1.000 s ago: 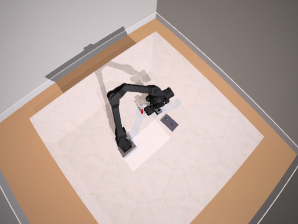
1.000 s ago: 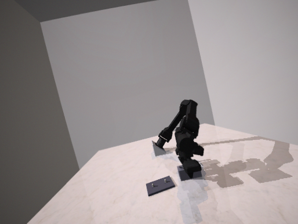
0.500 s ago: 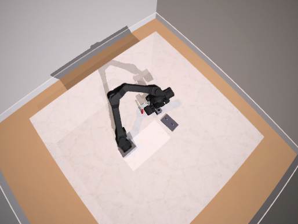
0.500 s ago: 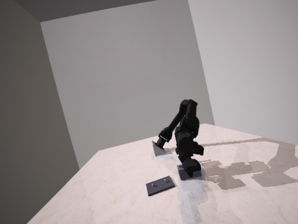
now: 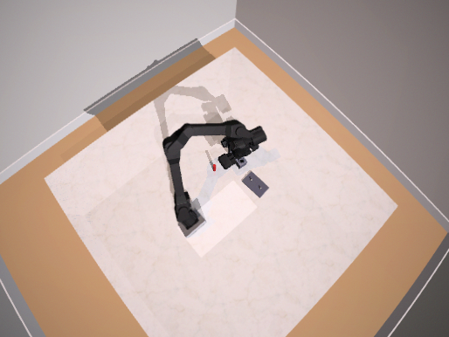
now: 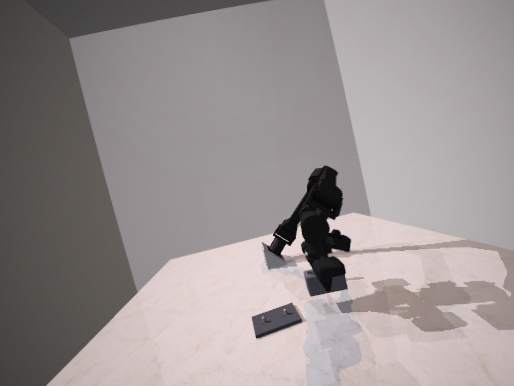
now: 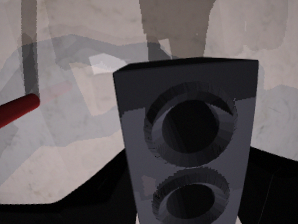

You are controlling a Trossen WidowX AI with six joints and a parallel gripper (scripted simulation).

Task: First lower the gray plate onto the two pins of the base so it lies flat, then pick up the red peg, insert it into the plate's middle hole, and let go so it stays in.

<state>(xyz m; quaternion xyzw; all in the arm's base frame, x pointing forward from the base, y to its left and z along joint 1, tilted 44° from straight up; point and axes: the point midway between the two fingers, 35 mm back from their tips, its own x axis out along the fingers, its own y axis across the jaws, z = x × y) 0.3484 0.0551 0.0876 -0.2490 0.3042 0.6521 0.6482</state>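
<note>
Right now the dark base is 15 cm to the right of my gripper tip and 5 cm below it. Also, from my gripper tip: red peg 11 cm behind, 3 cm to the left, 2 cm below; gray plate 3 cm above.
</note>
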